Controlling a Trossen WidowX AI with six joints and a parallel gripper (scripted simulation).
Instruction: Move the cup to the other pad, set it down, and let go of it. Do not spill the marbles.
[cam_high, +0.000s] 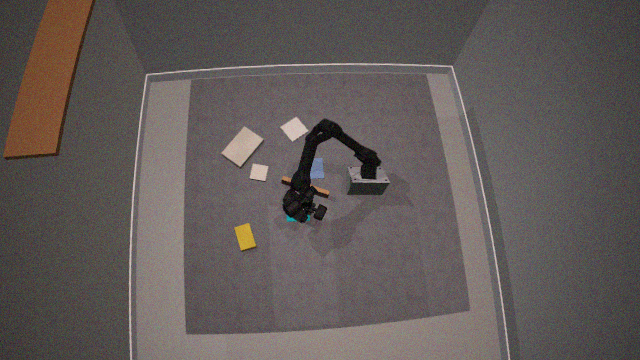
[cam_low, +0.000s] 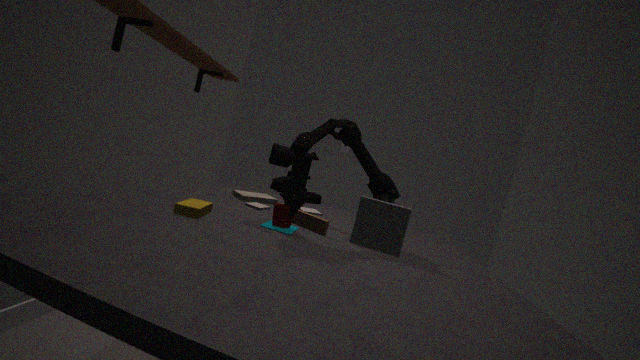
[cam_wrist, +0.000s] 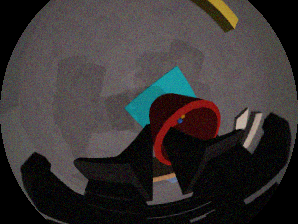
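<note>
My gripper tip is 30 mm short of the red cup and 10 mm to the left of it. Round my gripper tip: wooden bar: 120 mm to the right, 30 mm below; cyan pad: 50 mm below, 30 mm ahead, 10 mm to the right; light blue pad: 220 mm to the right, 50 mm below, 20 mm behind.
</note>
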